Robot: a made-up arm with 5 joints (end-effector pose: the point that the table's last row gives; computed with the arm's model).
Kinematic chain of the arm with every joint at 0, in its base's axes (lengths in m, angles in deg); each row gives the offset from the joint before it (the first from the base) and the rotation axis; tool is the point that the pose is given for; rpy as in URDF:
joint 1: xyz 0 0 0.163 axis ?
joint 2: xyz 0 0 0 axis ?
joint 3: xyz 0.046 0 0.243 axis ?
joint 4: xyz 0.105 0 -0.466 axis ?
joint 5: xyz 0.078 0 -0.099 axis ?
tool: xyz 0 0 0 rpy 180 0 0
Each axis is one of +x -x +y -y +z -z.
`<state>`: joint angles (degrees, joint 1 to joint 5).
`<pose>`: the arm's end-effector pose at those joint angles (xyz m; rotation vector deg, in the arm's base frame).
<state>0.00 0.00 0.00 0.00 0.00</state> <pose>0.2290 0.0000 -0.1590 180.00 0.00 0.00</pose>
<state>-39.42 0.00 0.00 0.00 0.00</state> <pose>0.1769 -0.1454 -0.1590 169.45 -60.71 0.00</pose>
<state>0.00 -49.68 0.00 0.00 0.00</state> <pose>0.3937 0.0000 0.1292 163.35 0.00 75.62</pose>
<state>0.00 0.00 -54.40 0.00 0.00</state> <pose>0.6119 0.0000 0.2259 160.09 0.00 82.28</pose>
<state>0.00 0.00 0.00 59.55 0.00</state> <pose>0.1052 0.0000 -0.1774 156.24 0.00 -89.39</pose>
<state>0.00 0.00 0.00 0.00 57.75</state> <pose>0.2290 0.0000 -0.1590 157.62 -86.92 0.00</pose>
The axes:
joint 1: +z
joint 2: +y
joint 3: +y
joint 4: +y
joint 5: -z

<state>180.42 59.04 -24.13 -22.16 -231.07</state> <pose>-0.1057 -0.0008 -0.3074 156.43 75.44 17.54</pose>
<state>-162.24 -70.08 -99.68 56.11 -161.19</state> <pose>0.1656 0.0530 0.8774 84.81 -0.78 -123.18</pose>
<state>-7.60 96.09 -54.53 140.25 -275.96</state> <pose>-0.0681 0.0091 -0.2255 -1.45 1.49 -103.55</pose>
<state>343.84 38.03 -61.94 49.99 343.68</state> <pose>0.4777 -0.1384 -0.1806 -168.65 -0.24 37.50</pose>
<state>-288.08 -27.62 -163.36 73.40 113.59</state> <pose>-0.0658 -0.2016 0.9521 -58.36 22.21 4.95</pose>
